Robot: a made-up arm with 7 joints.
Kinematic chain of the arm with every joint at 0, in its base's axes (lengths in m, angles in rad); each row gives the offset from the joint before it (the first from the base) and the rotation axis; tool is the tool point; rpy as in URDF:
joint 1: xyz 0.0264 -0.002 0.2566 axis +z
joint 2: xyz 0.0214 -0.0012 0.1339 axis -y
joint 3: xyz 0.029 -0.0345 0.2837 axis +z
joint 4: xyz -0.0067 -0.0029 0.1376 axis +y
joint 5: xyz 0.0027 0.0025 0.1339 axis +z
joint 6: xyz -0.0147 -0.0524 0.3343 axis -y
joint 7: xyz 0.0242 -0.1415 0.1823 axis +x
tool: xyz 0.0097 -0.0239 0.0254 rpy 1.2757 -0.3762 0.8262
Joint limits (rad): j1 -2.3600..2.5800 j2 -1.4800..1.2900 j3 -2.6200..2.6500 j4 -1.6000..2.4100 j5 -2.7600..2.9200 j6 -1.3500..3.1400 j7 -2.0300..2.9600
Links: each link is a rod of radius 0.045 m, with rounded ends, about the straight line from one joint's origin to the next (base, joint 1, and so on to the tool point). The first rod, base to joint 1, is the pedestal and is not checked.
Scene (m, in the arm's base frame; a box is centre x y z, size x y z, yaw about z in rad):
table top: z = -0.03
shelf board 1: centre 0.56 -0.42 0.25 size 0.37 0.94 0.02 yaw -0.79
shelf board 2: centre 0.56 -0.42 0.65 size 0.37 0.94 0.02 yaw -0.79
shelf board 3: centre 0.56 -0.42 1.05 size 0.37 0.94 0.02 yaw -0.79
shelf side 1: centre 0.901 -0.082 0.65 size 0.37 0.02 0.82 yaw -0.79
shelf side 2: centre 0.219 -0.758 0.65 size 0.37 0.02 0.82 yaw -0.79
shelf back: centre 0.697 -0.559 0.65 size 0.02 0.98 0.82 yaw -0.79
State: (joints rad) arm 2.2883 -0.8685 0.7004 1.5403 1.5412 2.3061 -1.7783
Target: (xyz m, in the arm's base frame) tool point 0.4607 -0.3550 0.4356
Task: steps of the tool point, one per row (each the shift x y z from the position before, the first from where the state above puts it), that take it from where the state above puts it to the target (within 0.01 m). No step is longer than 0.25 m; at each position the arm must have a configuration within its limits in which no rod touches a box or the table.
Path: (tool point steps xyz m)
1: 0.1844 0.1329 -0.0043
2: 0.2275 0.0428 0.0086
3: 0.2268 -0.0595 0.0207
4: 0.1807 -0.1526 0.0314
5: 0.0974 -0.2166 0.0402
6: -0.0065 -0.2374 0.0469
7: -0.1090 -0.2099 0.0511

